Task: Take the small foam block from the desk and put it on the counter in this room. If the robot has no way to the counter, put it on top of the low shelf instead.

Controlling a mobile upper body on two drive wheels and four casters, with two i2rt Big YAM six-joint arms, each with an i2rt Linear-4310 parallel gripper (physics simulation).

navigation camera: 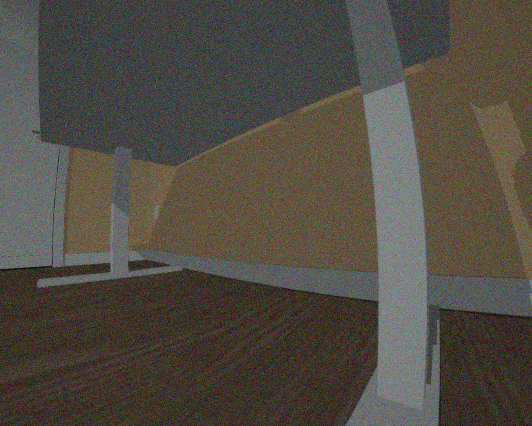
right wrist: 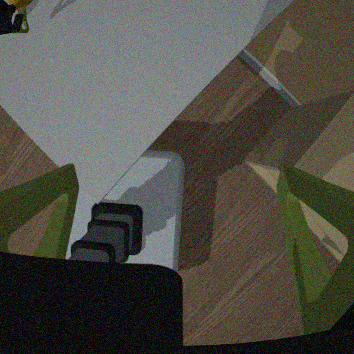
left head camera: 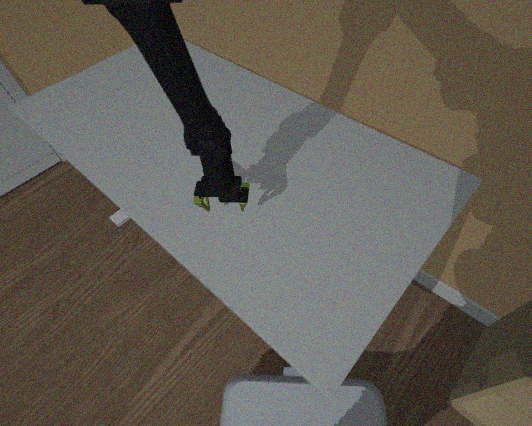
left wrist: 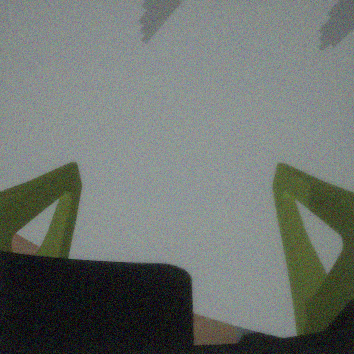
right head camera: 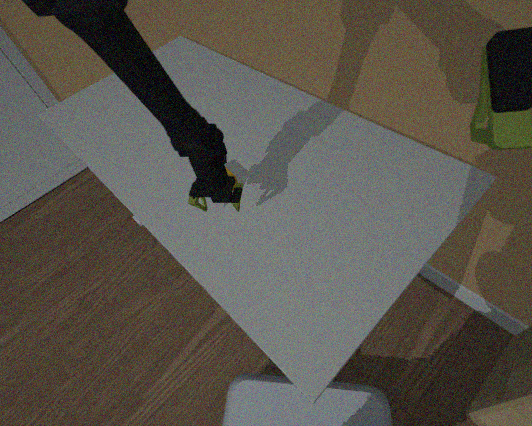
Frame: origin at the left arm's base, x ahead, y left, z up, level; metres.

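Seen in the pictures: left gripper, fingertip midpoint: (right wrist: 13,32) (left head camera: 226,209) (left wrist: 176,173) (right head camera: 222,209); right gripper, fingertip midpoint: (right wrist: 177,174).
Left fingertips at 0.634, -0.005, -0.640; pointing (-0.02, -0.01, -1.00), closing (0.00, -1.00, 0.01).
A point is followed by its place in that frame, as x, y, z.
A small yellow-orange patch (right head camera: 230,173) @(0.774, -0.002, -0.644), which looks like part of the foam block, shows beside my left gripper (left head camera: 226,209) @(0.634, -0.005, -0.640) (right head camera: 222,209) @(0.634, -0.005, -0.640) in the right head camera; the gripper hides the rest. Yellow also shows at that gripper in the right wrist view's top left corner. The pale desk (left head camera: 300,260) @(0.510, -0.207, -0.690) (right head camera: 300,260) @(0.512, -0.223, -0.690) (left wrist: 175,100) @(0.648, -0.004, -0.690) (right wrist: 100,90) @(0.477, -0.256, -0.690) lies under my left gripper, which is open and empty, pointing down above it. My right gripper (right wrist: 177,174) @(0.343, -0.446, -0.133) is open and empty, high beyond the desk's near corner. The counter and low shelf do not show.
A pale panel (left head camera: 20,145) @(1.480, 1.364, -1.185) (right head camera: 30,145) @(1.415, 1.417, -1.083) (navigation camera: 20,200) @(1.425, 1.410, -0.959) stands beyond the desk's left end. A tan wall (left head camera: 400,100) @(1.018, -0.520, -0.578) (navigation camera: 275,210) @(1.235, -0.251, -1.097) runs behind the desk. White desk legs (navigation camera: 400,225) @(0.551, -0.370, -1.184) (navigation camera: 120,235) @(1.353, 0.551, -1.191) stand on the wood floor (navigation camera: 200,350) @(0.727, -0.091, -1.410). A pale rounded body (left head camera: 300,400) @(0.250, -0.218, -1.150) (right head camera: 305,400) @(0.256, -0.227, -1.150) lies at the near corner.
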